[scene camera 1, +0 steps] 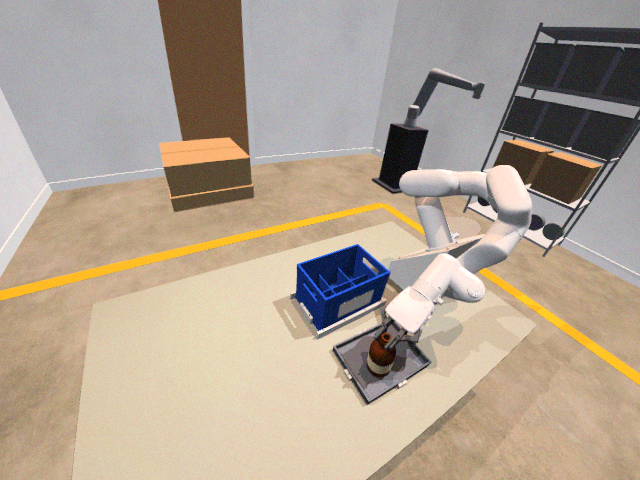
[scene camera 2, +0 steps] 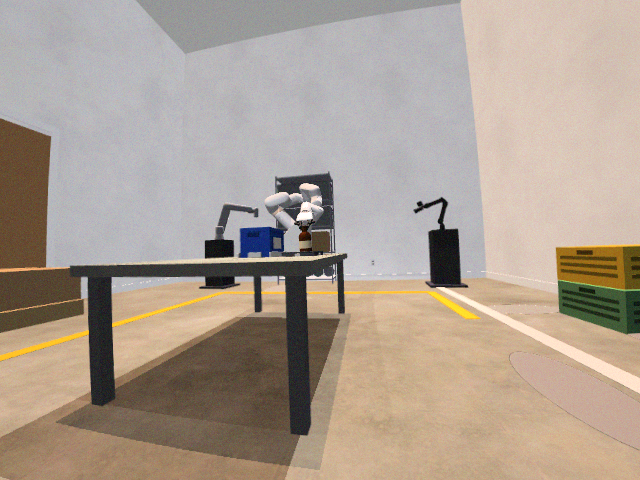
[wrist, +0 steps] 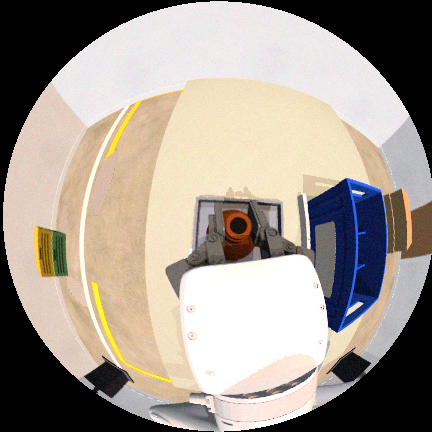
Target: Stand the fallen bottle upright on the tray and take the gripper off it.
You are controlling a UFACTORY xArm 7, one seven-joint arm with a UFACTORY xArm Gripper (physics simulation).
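Places are measured from the arm's base along level axes (x left, y back, z up), in millimetres.
Pixels of known places: gripper, fingertip midpoint: (scene camera 1: 380, 344) (scene camera 2: 303, 228) (wrist: 234, 210); arm's base, link origin: (scene camera 1: 441, 247) (scene camera 2: 295, 229).
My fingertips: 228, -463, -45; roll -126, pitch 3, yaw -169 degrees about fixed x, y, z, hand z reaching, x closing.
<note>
For each thing: its top centre in the pictures, then the offset to it from my fingertips, as dx, dy, dz. "*": a spot on its surface instead.
- brown bottle, top centre: (wrist: 235, 231) (scene camera 1: 389, 336) (scene camera 2: 304, 225) -2, +25, +19
- blue divided crate, top centre: (wrist: 375, 252) (scene camera 1: 344, 268) (scene camera 2: 263, 229) -290, +52, +14
- low pale holder, surface spot: (scene camera 1: 341, 323) * -180, +2, -135
The brown bottle (scene camera 1: 381, 357) (scene camera 2: 305, 241) (wrist: 237, 225) with a pale label stands about upright over the tray (scene camera 1: 411, 361) (wrist: 276, 212), its mouth up. In the second scene view its base is at the height of the tray; whether it touches the tray floor is too small to tell. My gripper (scene camera 1: 389, 336) (scene camera 2: 305, 225) (wrist: 234, 210) is shut on the bottle, with one finger on each side of its neck and shoulder. The fingers and the bottle's upper part hide some of its body in the wrist view.
A blue divided crate (scene camera 1: 379, 288) (scene camera 2: 256, 240) (wrist: 345, 225) stands beside the tray, on a low pale holder (scene camera 1: 341, 323). A pale upright panel (scene camera 1: 413, 266) stands behind the gripper, near the arm's base.
</note>
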